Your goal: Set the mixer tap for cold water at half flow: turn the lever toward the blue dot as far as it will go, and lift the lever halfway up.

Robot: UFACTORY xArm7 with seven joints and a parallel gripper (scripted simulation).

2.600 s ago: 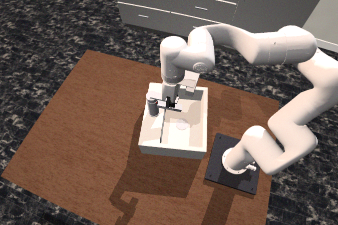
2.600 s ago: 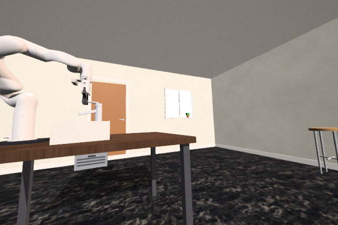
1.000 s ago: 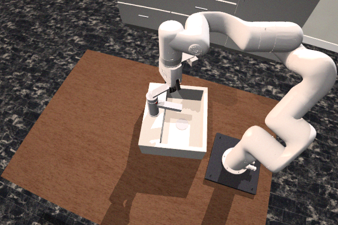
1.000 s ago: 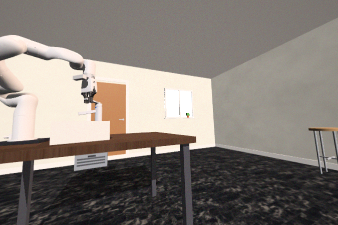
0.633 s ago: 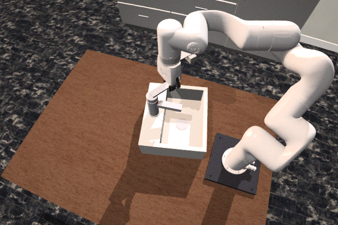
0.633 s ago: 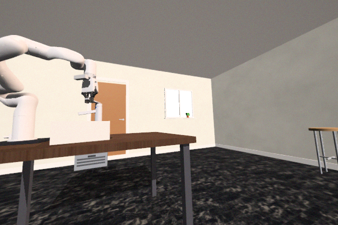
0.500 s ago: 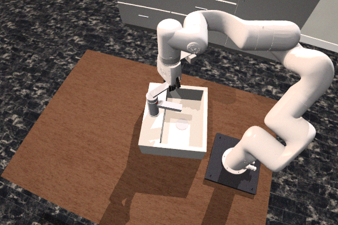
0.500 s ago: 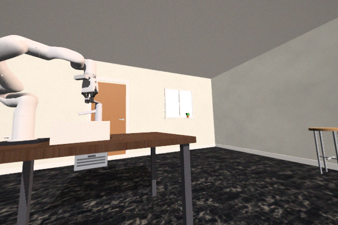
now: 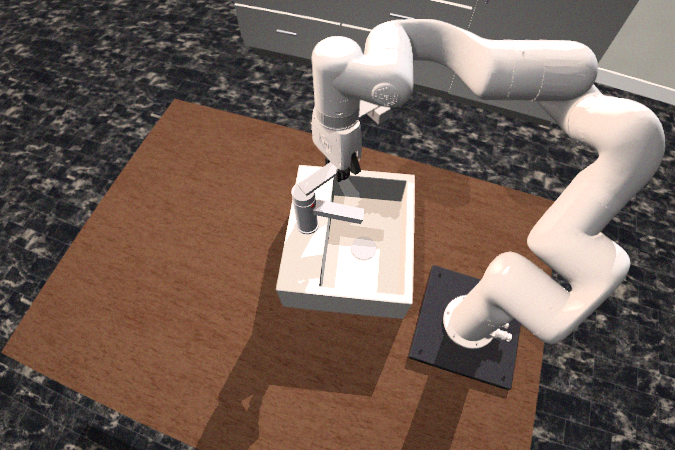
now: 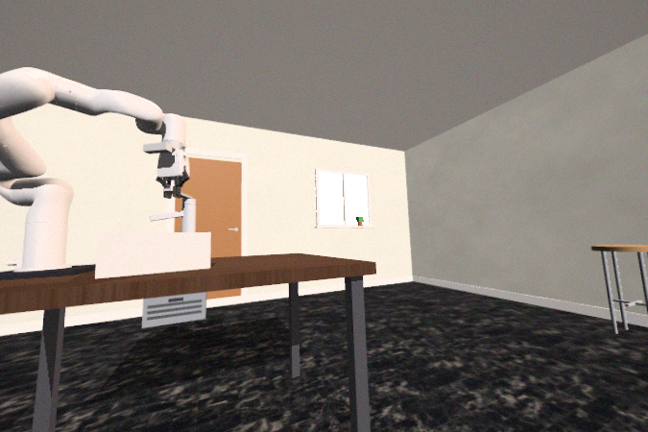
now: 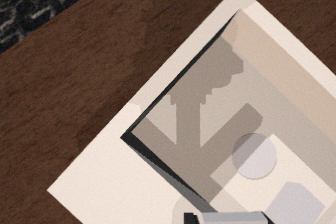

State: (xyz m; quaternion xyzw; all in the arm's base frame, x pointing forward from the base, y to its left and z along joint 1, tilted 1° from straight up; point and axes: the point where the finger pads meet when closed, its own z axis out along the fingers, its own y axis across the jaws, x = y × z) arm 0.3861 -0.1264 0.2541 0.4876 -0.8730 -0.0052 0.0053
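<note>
Now: hand 50 mm to the right of the mixer tap, 50 mm above it and 30 mm short of it. The rest, counted from my hand: lever: 30 mm to the left, 20 mm ahead; then white sink: 240 mm below, 70 mm behind, 40 mm to the left.
</note>
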